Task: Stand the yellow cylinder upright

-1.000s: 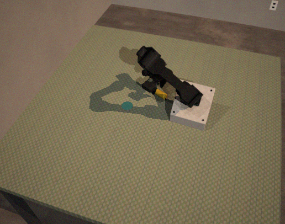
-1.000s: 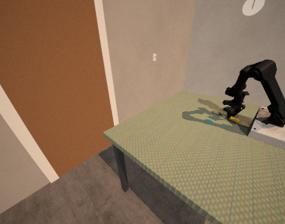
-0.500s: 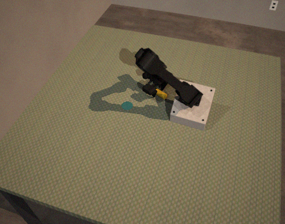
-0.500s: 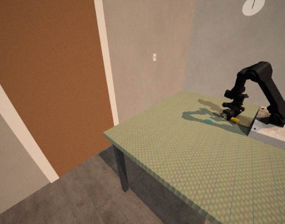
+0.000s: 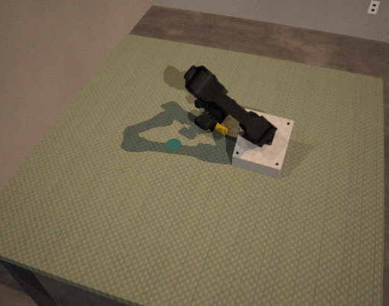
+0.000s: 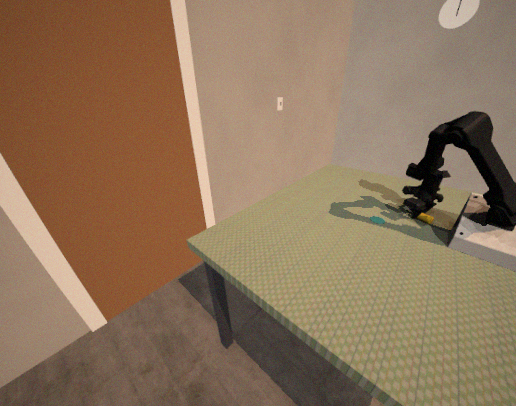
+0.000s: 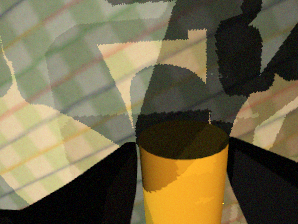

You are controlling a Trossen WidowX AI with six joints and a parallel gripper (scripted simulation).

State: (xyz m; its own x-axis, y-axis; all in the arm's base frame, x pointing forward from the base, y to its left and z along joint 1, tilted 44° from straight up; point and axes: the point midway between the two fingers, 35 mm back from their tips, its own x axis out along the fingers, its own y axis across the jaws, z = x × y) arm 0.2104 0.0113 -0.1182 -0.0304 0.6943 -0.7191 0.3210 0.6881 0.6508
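My gripper is now 12 cm short of the cyan circle, 14 cm to the right of it and 4 cm above it. Round my hand: yellow tall cylinder: 2 cm behind, 1 cm to the left, 2 cm below.
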